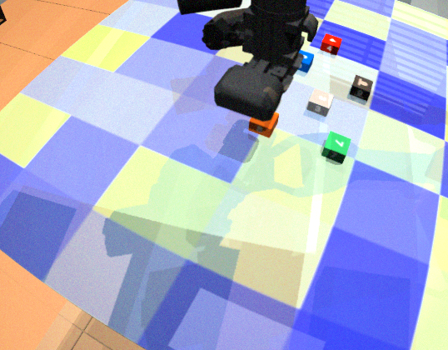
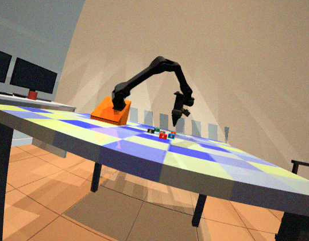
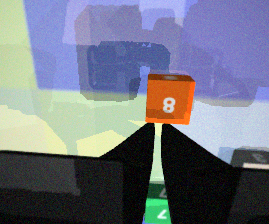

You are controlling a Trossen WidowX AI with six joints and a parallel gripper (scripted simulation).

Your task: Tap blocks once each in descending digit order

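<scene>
Right now my gripper tip is 10 mm short of the orange 8 block, 10 mm to the left of it and 40 mm above it. Also, from my gripper tip: dark block (100 mm behind, 160 mm to the right, 40 mm below); blue 0 block (10 mm ahead, 170 mm to the right, 40 mm below); green 7 block (100 mm behind, 20 mm to the right, 40 mm below).
</scene>
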